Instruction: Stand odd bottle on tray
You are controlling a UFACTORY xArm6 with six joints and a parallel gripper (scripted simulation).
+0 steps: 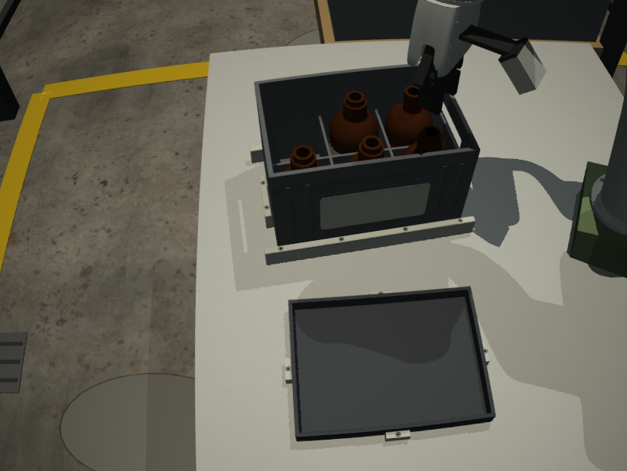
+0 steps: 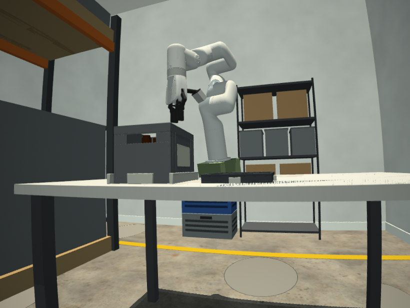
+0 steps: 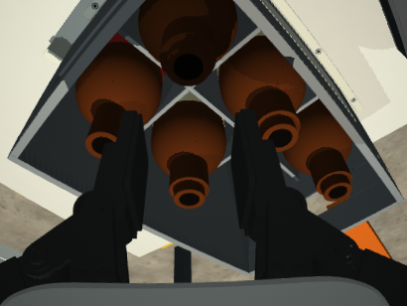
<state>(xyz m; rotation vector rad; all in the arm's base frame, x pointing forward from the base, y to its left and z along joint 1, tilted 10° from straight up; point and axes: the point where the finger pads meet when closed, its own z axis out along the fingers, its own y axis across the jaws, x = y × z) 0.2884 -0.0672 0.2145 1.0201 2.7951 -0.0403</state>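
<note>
Right now my hand is 150 mm above the glass bottle, 80 mm to the left of it and 10 mm short of it. From my hand the other things lie so: dark tray 250 mm to the left, 230 mm below, 90 mm ahead; dark crate 160 mm below, 90 mm ahead, 30 mm to the right.
</note>
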